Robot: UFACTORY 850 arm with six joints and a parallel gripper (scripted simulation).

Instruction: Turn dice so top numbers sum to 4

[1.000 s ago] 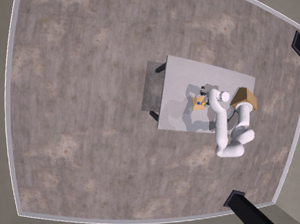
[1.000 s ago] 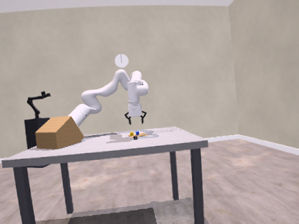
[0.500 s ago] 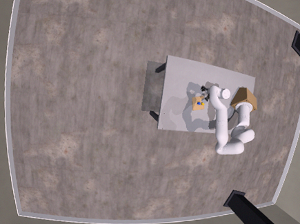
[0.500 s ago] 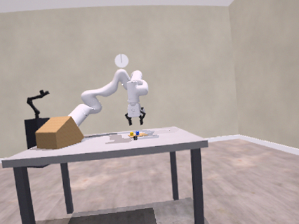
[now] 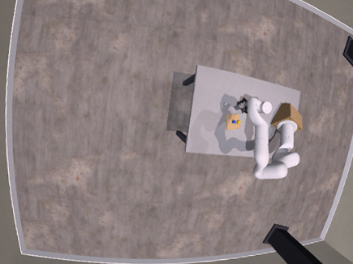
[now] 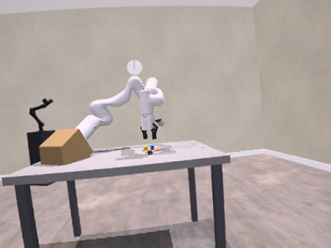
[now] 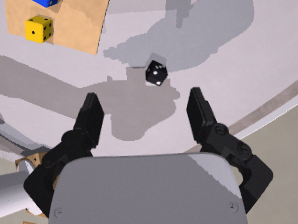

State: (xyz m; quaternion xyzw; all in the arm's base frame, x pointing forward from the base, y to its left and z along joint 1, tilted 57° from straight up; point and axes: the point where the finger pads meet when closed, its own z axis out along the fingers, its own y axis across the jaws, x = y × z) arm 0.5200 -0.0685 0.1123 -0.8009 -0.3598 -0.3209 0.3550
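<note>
The black die lies 9 cm below my hand and 3 cm to the right of it. The rest, counted from my hand: yellow die: 12 cm to the left, 9 cm below, 7 cm behind; then tan mat: 14 cm to the left, 10 cm below, 3 cm behind; then blue die: 14 cm to the left, 9 cm below, 3 cm behind.
</note>
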